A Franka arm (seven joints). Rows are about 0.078 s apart.
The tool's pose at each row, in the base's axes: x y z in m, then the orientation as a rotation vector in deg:
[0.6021 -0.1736 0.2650 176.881 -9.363 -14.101]
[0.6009 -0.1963 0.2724 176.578 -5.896 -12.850]
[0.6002 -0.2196 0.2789 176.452 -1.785 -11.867]
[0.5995 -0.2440 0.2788 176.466 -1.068 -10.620]
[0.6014 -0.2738 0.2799 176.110 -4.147 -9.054]
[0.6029 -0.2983 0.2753 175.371 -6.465 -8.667]
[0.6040 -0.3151 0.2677 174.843 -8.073 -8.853]
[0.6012 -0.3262 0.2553 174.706 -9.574 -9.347]
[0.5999 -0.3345 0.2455 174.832 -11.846 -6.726]
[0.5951 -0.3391 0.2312 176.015 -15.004 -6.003]
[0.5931 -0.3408 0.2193 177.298 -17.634 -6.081]
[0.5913 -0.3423 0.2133 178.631 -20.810 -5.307]
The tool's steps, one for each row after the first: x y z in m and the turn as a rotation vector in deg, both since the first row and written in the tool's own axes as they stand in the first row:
[0.0001 0.0230 -0.0064 -0.676 0.863 -2.162]
[0.0009 0.0466 -0.0119 -1.134 1.561 -4.778]
[0.0029 0.0709 -0.0110 -1.198 2.380 -5.221]
[0.0078 0.1004 -0.0114 -1.381 3.359 -3.178]
[0.0127 0.1243 -0.0063 -1.934 3.589 -1.601]
[0.0167 0.1405 0.0015 -2.306 3.451 -0.509]
[0.0171 0.1512 0.0146 -2.282 3.105 0.468]
[0.0183 0.1592 0.0247 -1.931 4.776 1.964]
[0.0163 0.1635 0.0397 -0.362 5.156 3.849]
[0.0164 0.1648 0.0518 1.277 5.017 5.338]
[0.0157 0.1662 0.0581 3.089 5.406 7.144]

